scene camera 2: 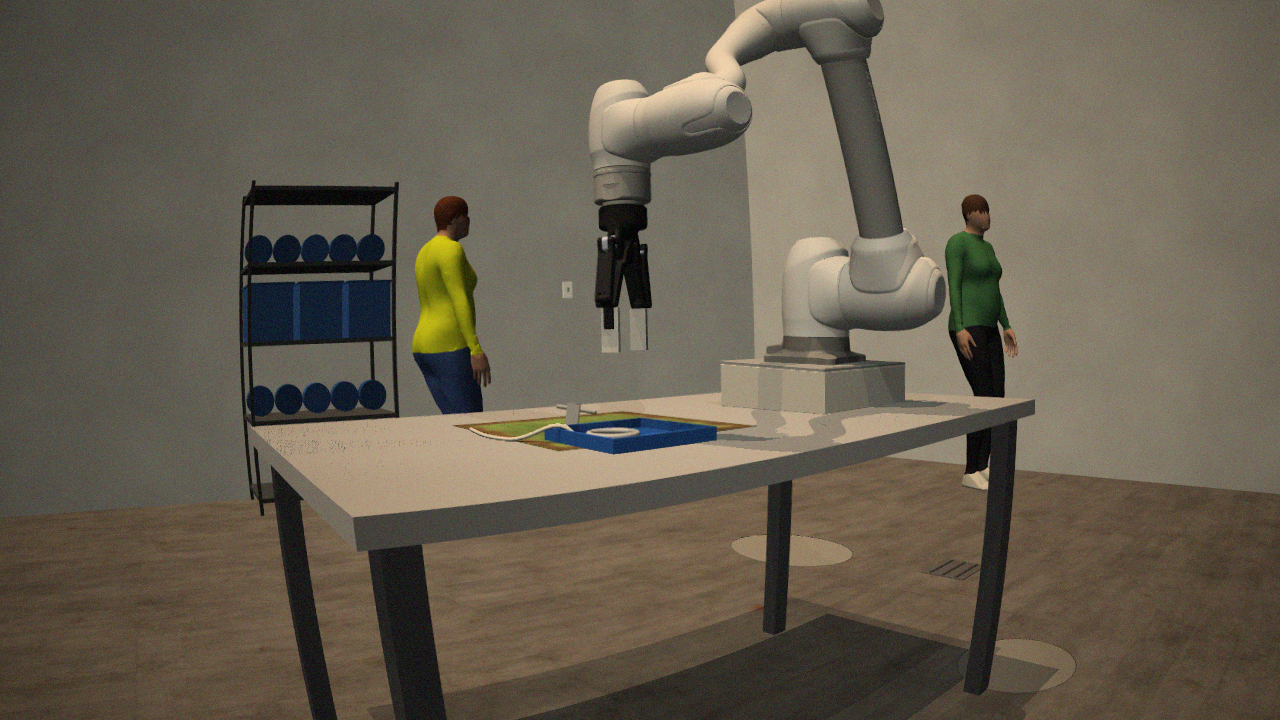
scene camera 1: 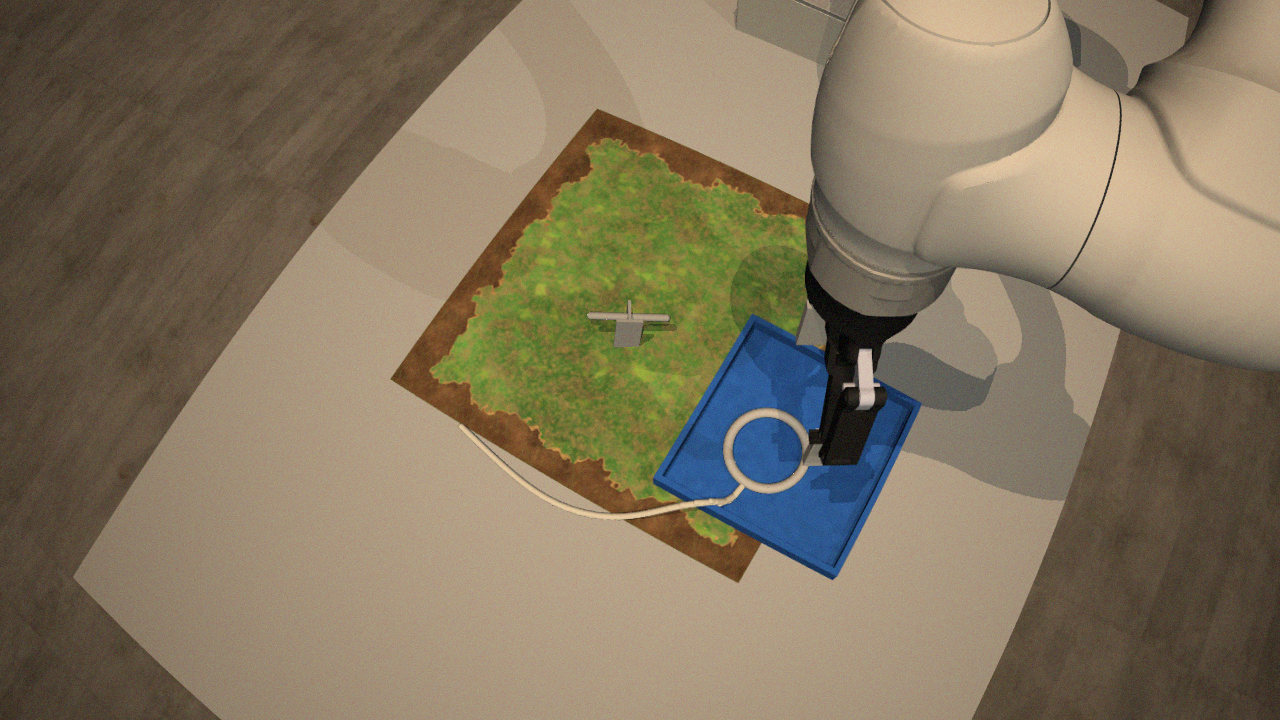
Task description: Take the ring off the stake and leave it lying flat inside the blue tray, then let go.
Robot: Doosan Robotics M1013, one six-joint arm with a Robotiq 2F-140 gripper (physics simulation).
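Pixels of known places: gripper, fingertip midpoint: (scene camera 2: 625,351) (scene camera 1: 815,399); arm's base at its link origin: (scene camera 2: 816,361).
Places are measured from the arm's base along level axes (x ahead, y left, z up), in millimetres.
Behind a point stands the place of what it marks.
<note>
A cream ring (scene camera 1: 729,450) {x 671, y -26, z -79 mm} (scene camera 2: 613,436) {x 687, y 38, z -82 mm} lies flat on the floor of the blue tray (scene camera 1: 698,456) {x 683, y -52, z -88 mm} (scene camera 2: 666,439) {x 665, y 123, z -83 mm}. A cream cord (scene camera 1: 608,515) {x 764, y -111, z -88 mm} (scene camera 2: 510,437) {x 766, y -114, z -88 mm} joined to the ring runs over the tray's wall and onto the mat and table. The grey stake (scene camera 1: 629,334) {x 593, y -152, z -71 mm} (scene camera 2: 572,412) {x 593, y -153, z -65 mm} with its crossbar stands on the mat, apart from the ring. My gripper (scene camera 1: 811,386) {x 649, y 31, z 44 mm} (scene camera 2: 623,331) {x 649, y 31, z 44 mm} is open and empty, with its fingers pointing down, well above the tray. In scene camera 1 the arm and fingers hide part of the tray.
The green and brown mat (scene camera 1: 487,259) {x 549, y -329, z -94 mm} (scene camera 2: 528,424) {x 598, y -270, z -94 mm} lies partly under the tray. The robot's base block (scene camera 2: 774,386) {x 157, y -14, z -45 mm} stands at the back right of the table (scene camera 2: 429,474) {x 1032, y 52, z -95 mm}. A person in yellow (scene camera 2: 444,295), a shelf rack (scene camera 2: 324,195) and a person in green (scene camera 2: 975,282) are behind the table.
</note>
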